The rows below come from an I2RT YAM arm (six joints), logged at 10 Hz.
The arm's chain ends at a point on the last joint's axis. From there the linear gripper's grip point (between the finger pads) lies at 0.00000 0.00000 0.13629 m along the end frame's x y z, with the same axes.
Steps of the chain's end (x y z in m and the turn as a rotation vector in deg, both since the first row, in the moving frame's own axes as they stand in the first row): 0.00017, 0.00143, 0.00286, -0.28, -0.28, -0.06; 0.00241, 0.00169, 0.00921, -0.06, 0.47, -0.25; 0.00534, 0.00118, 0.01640, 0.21, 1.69, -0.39; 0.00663, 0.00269, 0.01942, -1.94, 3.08, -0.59; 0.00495, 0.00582, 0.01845, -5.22, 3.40, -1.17; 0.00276, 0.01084, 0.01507, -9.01, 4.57, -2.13; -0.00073, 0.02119, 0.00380, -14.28, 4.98, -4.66; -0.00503, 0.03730, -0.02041, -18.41, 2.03, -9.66; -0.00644, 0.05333, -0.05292, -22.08, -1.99, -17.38; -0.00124, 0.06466, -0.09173, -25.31, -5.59, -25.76; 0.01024, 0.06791, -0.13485, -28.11, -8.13, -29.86
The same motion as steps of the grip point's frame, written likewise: -0.00050, 0.00210, 0.00286, -0.28, -0.28, -0.06; 0.00353, 0.00183, 0.00921, -0.06, 0.47, -0.25; 0.00936, 0.00067, 0.01634, 0.21, 1.69, -0.39; 0.01398, 0.00726, 0.01915, -1.94, 3.08, -0.59; 0.01315, 0.01813, 0.01765, -5.22, 3.40, -1.17; 0.01397, 0.03195, 0.01296, -9.01, 4.57, -2.13; 0.01234, 0.05425, -0.00092, -14.28, 4.98, -4.66; 0.00334, 0.07973, -0.02745, -18.41, 2.03, -9.66; -0.00318, 0.10446, -0.06292, -22.08, -1.99, -17.38; -0.00057, 0.12375, -0.10521, -25.31, -5.59, -25.76; 0.00924, 0.13382, -0.15185, -28.11, -8.13, -29.86
